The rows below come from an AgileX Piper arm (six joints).
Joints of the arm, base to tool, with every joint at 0 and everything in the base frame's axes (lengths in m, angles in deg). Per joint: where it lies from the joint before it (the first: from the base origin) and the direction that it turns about. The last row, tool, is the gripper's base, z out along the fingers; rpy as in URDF.
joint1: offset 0 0 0.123 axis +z
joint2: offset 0 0 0 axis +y
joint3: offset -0.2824 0 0.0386 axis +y
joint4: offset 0.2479 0 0.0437 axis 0.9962 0 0.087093
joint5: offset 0 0 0 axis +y
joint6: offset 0.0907 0 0.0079 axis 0.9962 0 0.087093
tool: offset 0 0 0 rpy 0 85.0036 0
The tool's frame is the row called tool.
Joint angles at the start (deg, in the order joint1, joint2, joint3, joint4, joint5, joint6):
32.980, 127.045, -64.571, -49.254, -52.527, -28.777
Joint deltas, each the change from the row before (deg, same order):
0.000, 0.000, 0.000, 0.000, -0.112, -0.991
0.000, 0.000, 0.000, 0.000, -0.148, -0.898
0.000, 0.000, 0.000, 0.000, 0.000, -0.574
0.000, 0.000, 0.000, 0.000, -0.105, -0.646
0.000, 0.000, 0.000, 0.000, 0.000, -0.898
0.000, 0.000, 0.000, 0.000, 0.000, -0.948
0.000, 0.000, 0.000, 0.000, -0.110, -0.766
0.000, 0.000, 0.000, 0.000, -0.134, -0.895
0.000, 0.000, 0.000, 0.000, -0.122, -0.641
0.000, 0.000, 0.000, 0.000, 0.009, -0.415
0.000, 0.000, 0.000, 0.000, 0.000, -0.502
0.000, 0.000, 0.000, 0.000, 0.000, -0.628
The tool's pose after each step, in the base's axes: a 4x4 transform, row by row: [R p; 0 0 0 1], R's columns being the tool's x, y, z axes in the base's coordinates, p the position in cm. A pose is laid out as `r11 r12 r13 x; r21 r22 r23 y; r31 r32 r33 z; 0 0 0 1`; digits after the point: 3 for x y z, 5 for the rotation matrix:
0.72767 -0.61044 0.31284 32.567; -0.38986 0.00719 0.92085 27.667; -0.56437 -0.79203 -0.23276 10.429; 0 0 0 1
0.73784 -0.59855 0.31199 32.559; -0.38788 0.00229 0.92171 27.675; -0.55240 -0.80108 -0.23047 10.450; 0 0 0 1
0.74380 -0.59113 0.31199 32.559; -0.38788 -0.00160 0.92171 27.675; -0.54435 -0.80658 -0.23047 10.450; 0 0 0 1
0.75090 -0.58240 0.31138 32.553; -0.38640 -0.00508 0.92232 27.680; -0.53558 -0.81289 -0.22885 10.464; 0 0 0 1
0.75993 -0.57056 0.31138 32.553; -0.38628 -0.01113 0.92232 27.680; -0.52277 -0.82118 -0.22885 10.464; 0 0 0 1
0.76927 -0.55791 0.31138 32.553; -0.38604 -0.01752 0.92232 27.680; -0.50911 -0.82972 -0.22885 10.464; 0 0 0 1
0.77715 -0.54724 0.31075 32.548; -0.38431 -0.02168 0.92295 27.686; -0.49834 -0.83670 -0.22716 10.480; 0 0 0 1
0.78620 -0.53461 0.30998 32.541; -0.38216 -0.02643 0.92372 27.693; -0.48564 -0.84468 -0.22509 10.499; 0 0 0 1
0.79266 -0.52539 0.30927 32.534; -0.38025 -0.02954 0.92441 27.699; -0.47654 -0.85035 -0.22320 10.516; 0 0 0 1
0.79641 -0.51967 0.30932 32.535; -0.38015 -0.03238 0.92436 27.699; -0.47034 -0.85375 -0.22334 10.515; 0 0 0 1
0.80093 -0.51267 0.30932 32.535; -0.37985 -0.03571 0.92436 27.699; -0.46285 -0.85784 -0.22334 10.515; 0 0 0 1
0.80650 -0.50386 0.30932 32.535; -0.37943 -0.03987 0.92436 27.699; -0.45342 -0.86286 -0.22334 10.515; 0 0 0 1

